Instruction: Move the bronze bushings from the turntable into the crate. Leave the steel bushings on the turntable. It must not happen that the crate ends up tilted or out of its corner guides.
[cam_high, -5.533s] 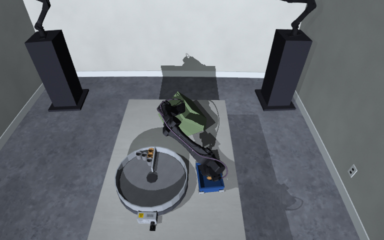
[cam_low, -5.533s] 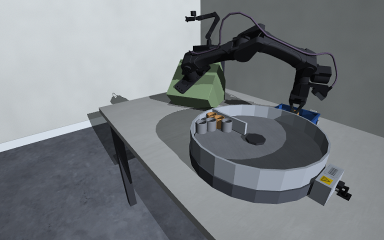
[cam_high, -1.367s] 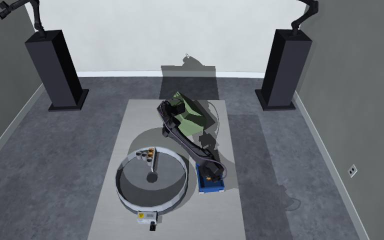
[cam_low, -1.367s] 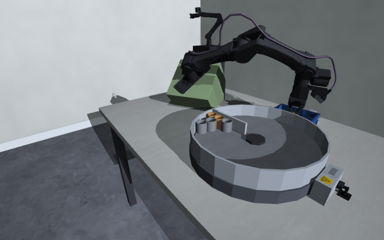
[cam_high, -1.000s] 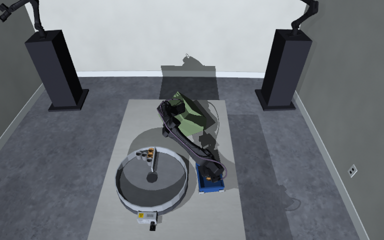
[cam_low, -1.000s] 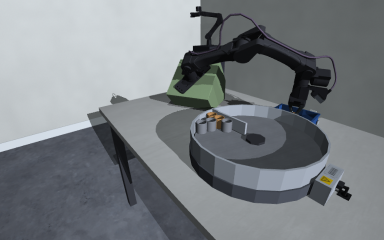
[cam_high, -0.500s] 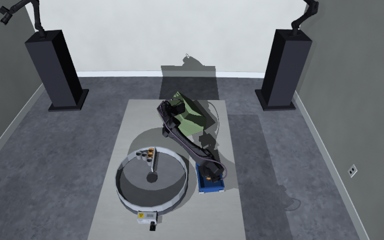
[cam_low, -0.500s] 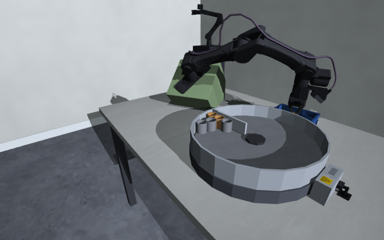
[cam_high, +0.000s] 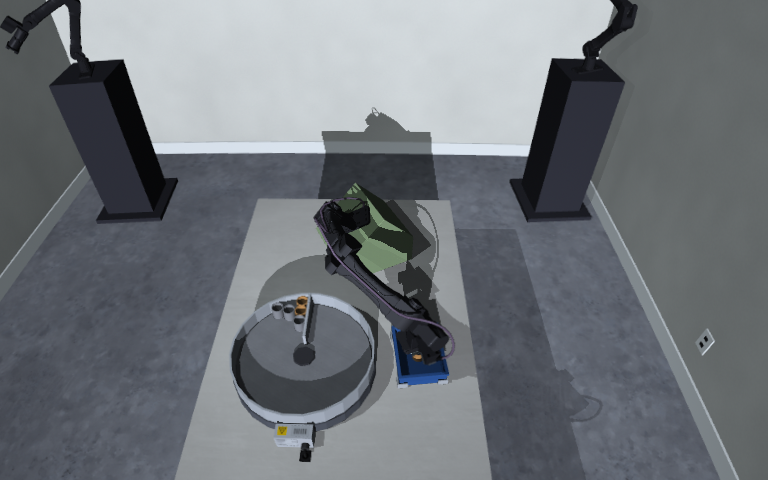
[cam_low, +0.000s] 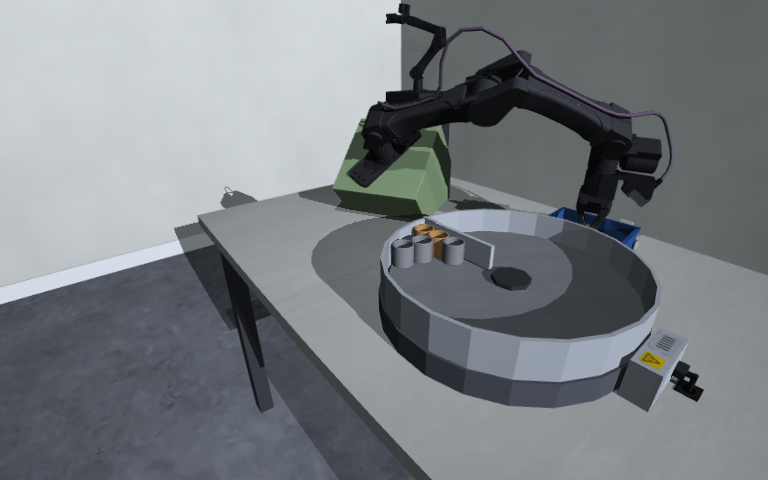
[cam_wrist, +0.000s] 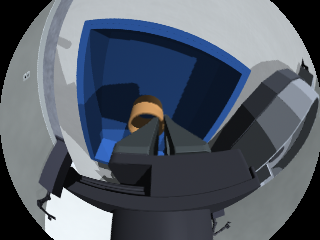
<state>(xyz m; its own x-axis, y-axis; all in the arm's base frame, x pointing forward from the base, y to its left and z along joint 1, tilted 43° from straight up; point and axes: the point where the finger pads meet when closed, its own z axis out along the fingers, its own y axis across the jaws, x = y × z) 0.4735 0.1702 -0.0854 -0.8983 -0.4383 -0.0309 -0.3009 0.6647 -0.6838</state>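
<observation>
My hand is 2 cm to the right of the blue crate and 1 cm above it. Round my hand: turntable: 33 cm to the right, 1 cm above.
</observation>
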